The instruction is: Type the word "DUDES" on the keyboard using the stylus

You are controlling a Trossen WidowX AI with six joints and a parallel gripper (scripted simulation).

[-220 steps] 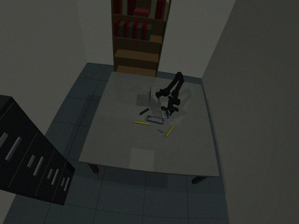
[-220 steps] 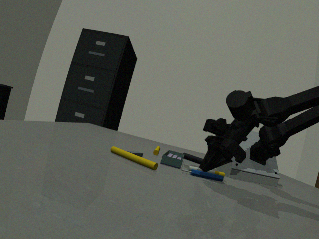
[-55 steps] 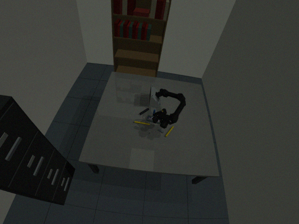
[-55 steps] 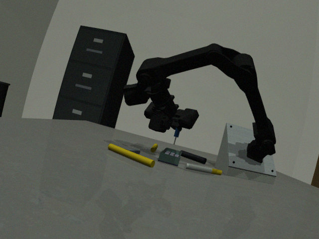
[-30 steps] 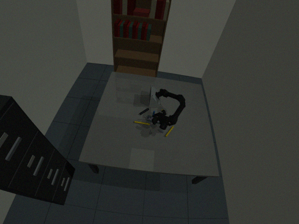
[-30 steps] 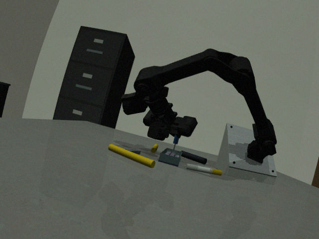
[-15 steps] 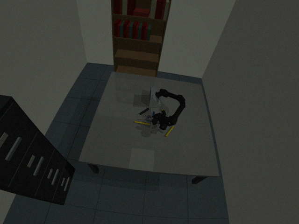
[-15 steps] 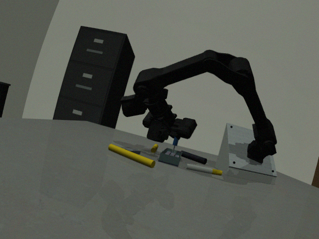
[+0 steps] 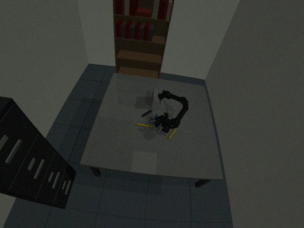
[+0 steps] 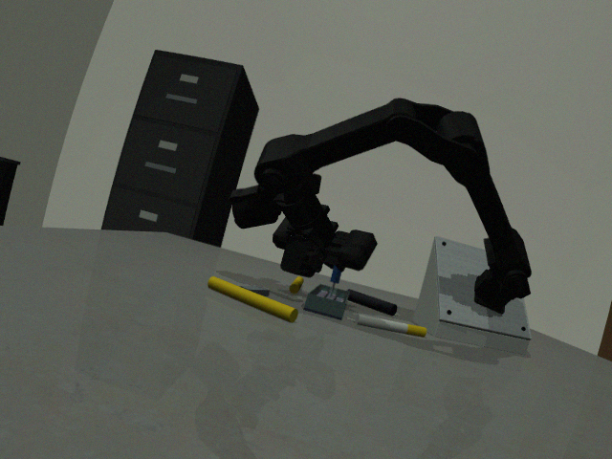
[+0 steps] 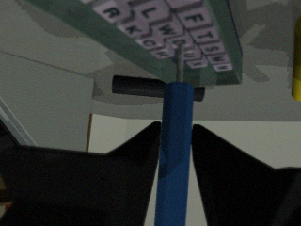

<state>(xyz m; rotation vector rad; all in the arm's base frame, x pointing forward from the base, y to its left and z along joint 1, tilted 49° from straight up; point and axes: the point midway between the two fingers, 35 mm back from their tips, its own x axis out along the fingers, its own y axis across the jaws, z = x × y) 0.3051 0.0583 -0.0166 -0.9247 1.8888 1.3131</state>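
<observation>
Now: gripper tip 10 cm to the left of the black cylinder, 8 cm past it and 6 cm above it. Also, from my gripper tip: blue stylus: 1 cm below; then long yellow cylinder: 20 cm to the left, 11 cm ahead, 6 cm below; then stylus tip: 5 cm below.
</observation>
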